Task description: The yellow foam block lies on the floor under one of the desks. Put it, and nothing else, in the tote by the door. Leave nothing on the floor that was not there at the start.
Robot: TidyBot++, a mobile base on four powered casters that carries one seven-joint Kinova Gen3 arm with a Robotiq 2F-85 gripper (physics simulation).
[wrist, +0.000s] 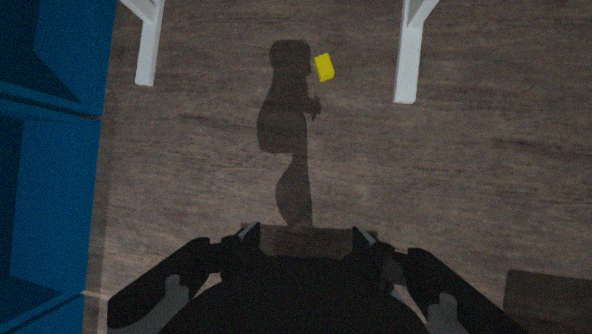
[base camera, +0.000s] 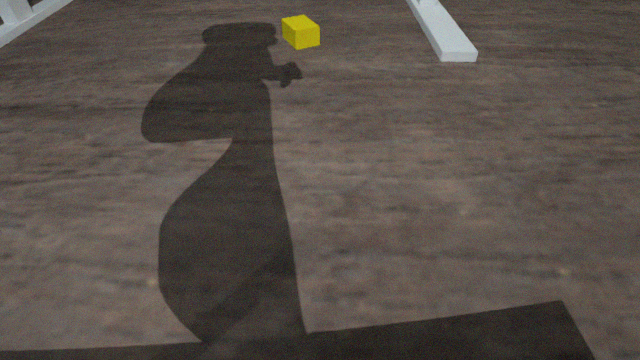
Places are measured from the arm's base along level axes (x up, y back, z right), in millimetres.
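Pixels of known places: gripper, fingertip midpoint: (wrist: 305, 234).
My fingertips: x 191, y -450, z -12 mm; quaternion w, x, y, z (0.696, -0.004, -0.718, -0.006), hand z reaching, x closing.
Note:
Ahead of a thing's pixels: the offset from my fingertips to its top centre. "*": to the spot under its first point.
The yellow foam block {dx -542, dy -507, dz +42 mm} (base camera: 301, 32) (wrist: 324, 67) lies on the floor, at the top centre of the base camera view and in the upper middle of the wrist view, between two white desk feet. My gripper (wrist: 305, 234) is open and empty, pointing at the floor at the bottom of the wrist view. It is well apart from the block, which lies beyond it towards the top of that view. The tote by the door cannot be made out in either view.
A white desk foot {* dx -562, dy -428, dz +388 mm} (base camera: 452, 37) (wrist: 409, 65) stands right of the block. Another white foot (base camera: 20, 25) (wrist: 147, 52) stands left of it. A blue open-fronted unit (wrist: 55, 200) fills the left side of the wrist view. The robot's shadow lies beside the block.

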